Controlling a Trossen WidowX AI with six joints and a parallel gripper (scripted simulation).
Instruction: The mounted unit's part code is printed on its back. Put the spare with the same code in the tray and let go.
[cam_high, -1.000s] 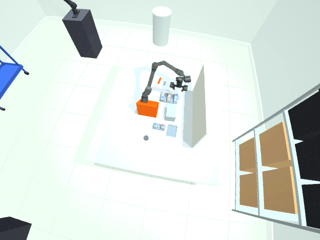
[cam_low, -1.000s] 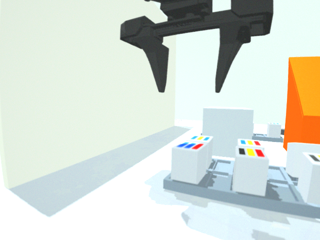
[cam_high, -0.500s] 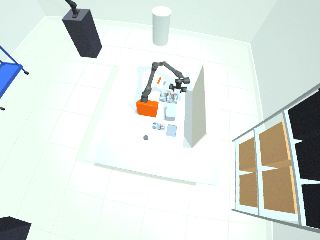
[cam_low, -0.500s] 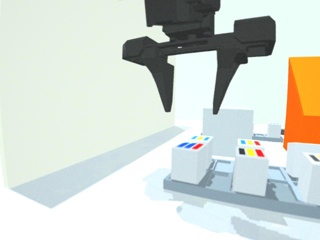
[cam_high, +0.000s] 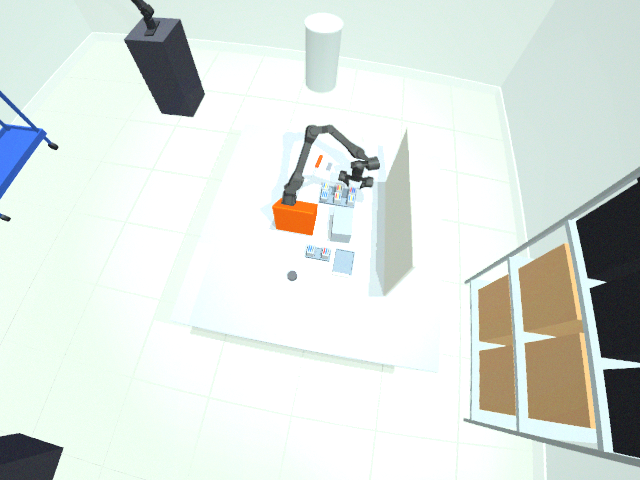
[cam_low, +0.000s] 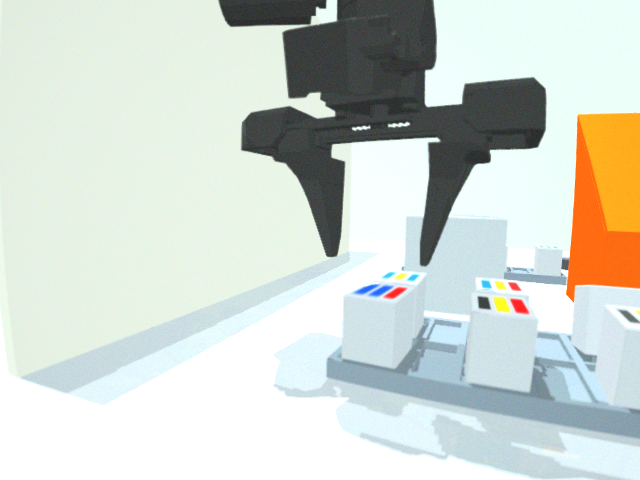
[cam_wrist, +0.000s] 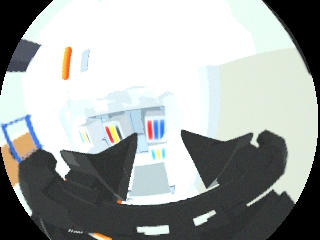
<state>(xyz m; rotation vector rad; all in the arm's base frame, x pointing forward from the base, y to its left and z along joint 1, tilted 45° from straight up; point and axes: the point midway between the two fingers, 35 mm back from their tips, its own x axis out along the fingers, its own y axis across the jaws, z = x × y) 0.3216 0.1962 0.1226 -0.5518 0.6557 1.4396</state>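
My gripper tip is now 3 cm above the spare. From my gripper tip the other things lie so: white mounted unit (4 cm behind, 22 cm to the right, 2 cm below); tall pale panel (21 cm ahead, 22 cm to the right, 15 cm above); flat light-blue tray (42 cm to the right, 7 cm below).
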